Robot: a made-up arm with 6 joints. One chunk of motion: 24 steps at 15 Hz.
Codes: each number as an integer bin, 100 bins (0 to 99) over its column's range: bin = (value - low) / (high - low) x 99, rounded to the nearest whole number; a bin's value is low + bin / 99 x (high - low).
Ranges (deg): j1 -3..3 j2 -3..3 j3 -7..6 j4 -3..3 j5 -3..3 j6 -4..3
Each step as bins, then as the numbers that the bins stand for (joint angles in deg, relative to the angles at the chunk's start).
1 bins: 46 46 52 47 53 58
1 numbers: -0.21 -0.21 -0.17 -0.15 0.21 0.10
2 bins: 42 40 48 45 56 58
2 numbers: -0.45 -0.58 -0.70 -0.27 0.39 0.10
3 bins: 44 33 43 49 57 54
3 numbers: -0.33 -1.00 -1.35 -0.03 0.45 -0.18
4 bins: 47 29 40 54 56 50
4 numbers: -0.15 -1.24 -1.75 0.27 0.39 -0.46
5 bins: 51 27 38 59 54 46
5 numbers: 0.09 -1.36 -2.01 0.58 0.27 -0.75
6 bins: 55 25 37 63 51 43
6 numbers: 0.33 -1.48 -2.14 0.82 0.09 -0.96
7 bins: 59 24 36 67 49 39
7 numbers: 0.58 -1.55 -2.27 1.06 -0.03 -1.24
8 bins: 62 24 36 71 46 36
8 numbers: 0.76 -1.55 -2.27 1.30 -0.21 -1.45
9 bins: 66 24 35 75 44 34
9 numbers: 1.00 -1.55 -2.40 1.55 -0.33 -1.60
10 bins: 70 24 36 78 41 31
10 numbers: 1.24 -1.55 -2.27 1.73 -0.52 -1.81
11 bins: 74 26 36 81 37 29
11 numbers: 1.48 -1.42 -2.27 1.91 -0.76 -1.95
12 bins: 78 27 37 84 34 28
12 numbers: 1.73 -1.36 -2.14 2.09 -0.94 -2.02
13 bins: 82 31 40 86 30 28
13 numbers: 1.97 -1.12 -1.75 2.21 -1.18 -2.02
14 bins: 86 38 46 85 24 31
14 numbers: 2.21 -0.70 -0.96 2.15 -1.55 -1.81
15 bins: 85 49 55 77 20 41
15 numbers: 2.15 -0.03 0.22 1.67 -1.79 -1.10
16 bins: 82 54 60 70 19 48
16 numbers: 1.97 0.27 0.88 1.24 -1.85 -0.61
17 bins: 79 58 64 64 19 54
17 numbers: 1.79 0.52 1.40 0.88 -1.85 -0.18
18 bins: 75 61 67 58 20 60
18 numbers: 1.55 0.70 1.80 0.52 -1.79 0.24
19 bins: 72 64 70 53 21 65
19 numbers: 1.36 0.88 2.19 0.21 -1.73 0.60
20 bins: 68 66 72 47 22 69
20 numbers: 1.12 1.00 2.45 -0.15 -1.67 0.88
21 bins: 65 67 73 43 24 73
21 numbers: 0.94 1.06 2.59 -0.39 -1.55 1.16
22 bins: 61 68 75 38 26 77
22 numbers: 0.70 1.12 2.85 -0.70 -1.42 1.44
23 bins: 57 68 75 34 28 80
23 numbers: 0.45 1.12 2.85 -0.94 -1.30 1.66
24 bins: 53 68 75 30 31 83
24 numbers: 0.21 1.12 2.85 -1.18 -1.12 1.87
